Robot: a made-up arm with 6 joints. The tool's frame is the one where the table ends. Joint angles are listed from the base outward.
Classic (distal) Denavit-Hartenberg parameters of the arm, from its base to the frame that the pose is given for. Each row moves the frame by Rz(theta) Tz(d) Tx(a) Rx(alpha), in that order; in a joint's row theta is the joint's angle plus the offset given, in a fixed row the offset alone. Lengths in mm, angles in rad.
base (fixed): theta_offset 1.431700  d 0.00  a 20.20  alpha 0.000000
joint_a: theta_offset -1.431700  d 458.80  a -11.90  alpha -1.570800
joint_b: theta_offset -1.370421  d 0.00  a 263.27  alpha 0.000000
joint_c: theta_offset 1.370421  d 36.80  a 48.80  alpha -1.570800
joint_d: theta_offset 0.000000  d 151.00  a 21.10  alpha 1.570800
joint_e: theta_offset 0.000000  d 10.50  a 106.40  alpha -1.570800
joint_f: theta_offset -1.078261  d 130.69  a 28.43  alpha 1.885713
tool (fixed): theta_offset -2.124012  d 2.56  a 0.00  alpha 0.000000
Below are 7 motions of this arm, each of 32 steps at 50 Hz.
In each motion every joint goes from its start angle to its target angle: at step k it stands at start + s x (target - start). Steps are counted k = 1, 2, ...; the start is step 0. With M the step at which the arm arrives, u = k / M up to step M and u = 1 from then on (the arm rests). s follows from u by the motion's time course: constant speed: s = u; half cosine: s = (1 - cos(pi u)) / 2; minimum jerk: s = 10 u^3 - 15 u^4 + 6 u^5.
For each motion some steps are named. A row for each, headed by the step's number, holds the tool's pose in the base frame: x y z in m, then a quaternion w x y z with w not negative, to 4 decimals.
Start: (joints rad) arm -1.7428 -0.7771 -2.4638 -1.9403 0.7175 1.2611
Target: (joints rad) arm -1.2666 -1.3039 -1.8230 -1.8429 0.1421 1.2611
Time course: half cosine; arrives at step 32
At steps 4, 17, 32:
4: 0.1081 0.2248 1.0096 0.4815 0.5818 0.4216 -0.5019
17: 0.1053 0.2666 0.9520 0.4332 0.4829 0.5980 -0.4707
32: 0.0870 0.3057 0.8761 0.3868 0.3518 0.7241 -0.4498

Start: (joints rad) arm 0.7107 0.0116 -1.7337 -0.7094 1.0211 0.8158
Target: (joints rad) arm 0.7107 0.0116 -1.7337 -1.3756 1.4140 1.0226
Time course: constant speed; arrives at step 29
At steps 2, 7, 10, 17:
2: 0.2598 0.2863 0.7830 0.3462 0.1837 -0.8665 -0.3091
7: 0.2669 0.2747 0.7761 0.3233 0.1385 -0.8918 -0.2846
10: 0.2710 0.2669 0.7733 0.3069 0.1114 -0.9057 -0.2704
17: 0.2801 0.2467 0.7707 0.2608 0.0486 -0.9342 -0.2386

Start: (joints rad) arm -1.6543 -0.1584 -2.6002 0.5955 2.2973 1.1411
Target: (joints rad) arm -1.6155 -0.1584 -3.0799 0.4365 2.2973 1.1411
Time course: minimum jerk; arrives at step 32
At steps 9, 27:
9: 0.1282 -0.1210 0.8530 0.2416 0.3292 0.4093 0.8159
27: 0.1166 -0.0667 0.8948 0.3338 0.3114 0.5496 0.6997

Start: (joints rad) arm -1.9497 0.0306 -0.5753 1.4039 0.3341 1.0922
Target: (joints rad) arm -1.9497 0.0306 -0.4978 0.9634 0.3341 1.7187
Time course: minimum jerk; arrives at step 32
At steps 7, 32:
7: -0.1614 -0.2170 0.4837 0.8135 0.2481 -0.2724 0.4498
32: -0.1479 -0.2247 0.4789 0.8000 0.2944 -0.3780 0.3612

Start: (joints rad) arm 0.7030 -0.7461 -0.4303 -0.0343 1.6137 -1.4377
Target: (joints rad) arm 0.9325 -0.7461 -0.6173 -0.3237 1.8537 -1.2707
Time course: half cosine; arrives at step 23
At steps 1, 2, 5, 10, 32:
1: -0.0068 0.0879 0.5373 0.7946 0.4707 -0.0868 0.3736
2: -0.0069 0.0874 0.5377 0.7949 0.4687 -0.0865 0.3754
5: -0.0071 0.0845 0.5399 0.7973 0.4552 -0.0848 0.3872
10: -0.0067 0.0754 0.5470 0.8031 0.4124 -0.0842 0.4218
32: -0.0005 0.0556 0.5641 0.8080 0.3182 -0.1055 0.4845

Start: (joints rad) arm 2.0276 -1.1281 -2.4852 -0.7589 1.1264 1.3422
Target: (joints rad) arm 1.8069 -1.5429 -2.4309 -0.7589 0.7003 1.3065
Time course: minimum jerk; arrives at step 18
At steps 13, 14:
13: 0.0877 -0.5267 0.7254 0.2339 -0.6108 -0.1544 0.7405
14: 0.0794 -0.5362 0.7106 0.2559 -0.6086 -0.1611 0.7336

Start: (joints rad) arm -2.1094 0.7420 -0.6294 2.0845 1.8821 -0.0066
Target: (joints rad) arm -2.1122 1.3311 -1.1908 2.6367 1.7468 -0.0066
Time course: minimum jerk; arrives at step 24
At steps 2, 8, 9, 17, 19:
2: -0.0444 -0.3300 0.3744 0.6768 -0.3348 -0.2088 0.6215
8: -0.0690 -0.3442 0.3414 0.7180 -0.3271 -0.1944 0.5828
9: -0.0764 -0.3477 0.3305 0.7307 -0.3244 -0.1899 0.5699
17: -0.1320 -0.3558 0.2300 0.8300 -0.2971 -0.1535 0.4464
19: -0.1386 -0.3535 0.2143 0.8432 -0.2924 -0.1483 0.4260

